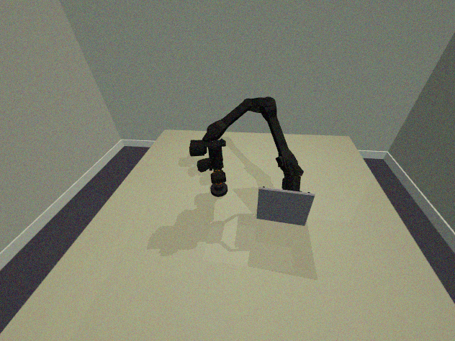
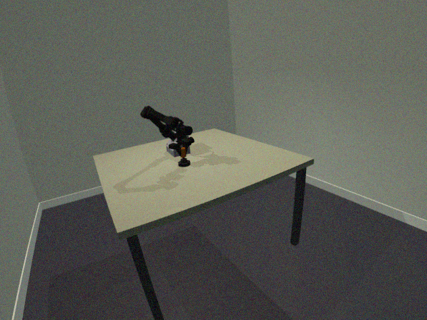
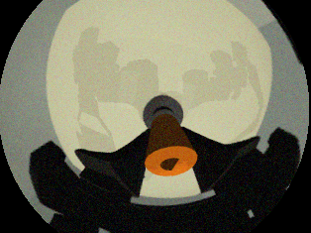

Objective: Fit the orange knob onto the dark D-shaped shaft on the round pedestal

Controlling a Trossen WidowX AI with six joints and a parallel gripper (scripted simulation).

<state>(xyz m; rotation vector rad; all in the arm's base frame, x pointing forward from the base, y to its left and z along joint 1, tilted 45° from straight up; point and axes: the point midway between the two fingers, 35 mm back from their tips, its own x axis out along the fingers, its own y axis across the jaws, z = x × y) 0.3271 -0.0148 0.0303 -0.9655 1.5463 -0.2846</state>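
The orange knob is 20 mm above my gripper tip. Round my gripper tip: round pedestal 40 mm below.
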